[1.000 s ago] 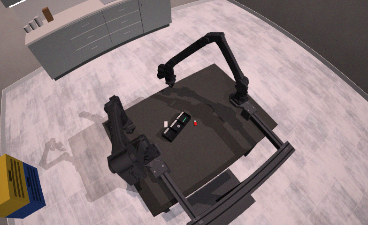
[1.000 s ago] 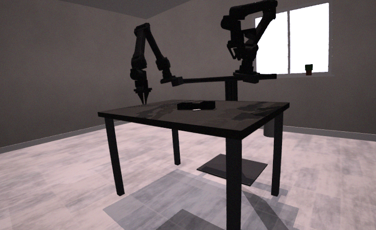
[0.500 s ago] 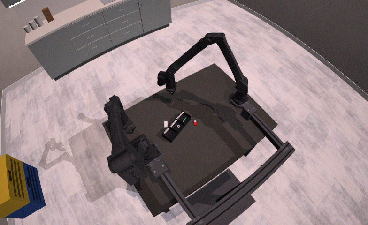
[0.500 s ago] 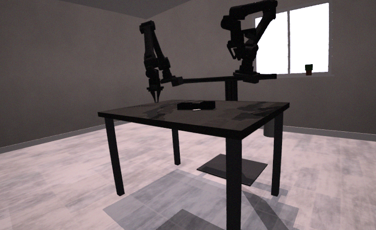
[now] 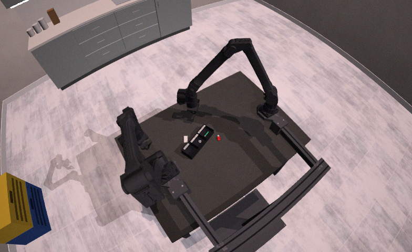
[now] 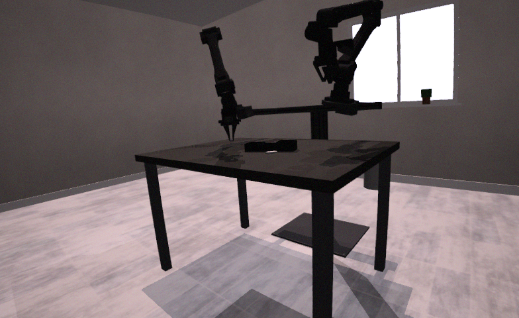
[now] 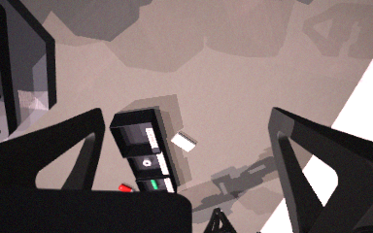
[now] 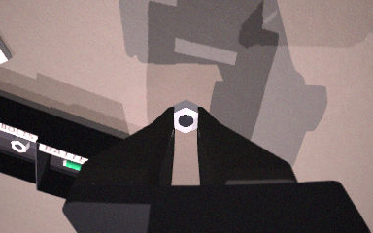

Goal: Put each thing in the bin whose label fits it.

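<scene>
Now: the black labelled bin 18 cm behind my right hand, 9 cm to the left of it and 5 cm below it. The rest, counted from my right hand: red usb stick (23 cm behind, 5 cm to the right, 7 cm below); then green battery (16 cm behind, 6 cm below); then white card (11 cm behind, 14 cm to the left, 7 cm below).
</scene>
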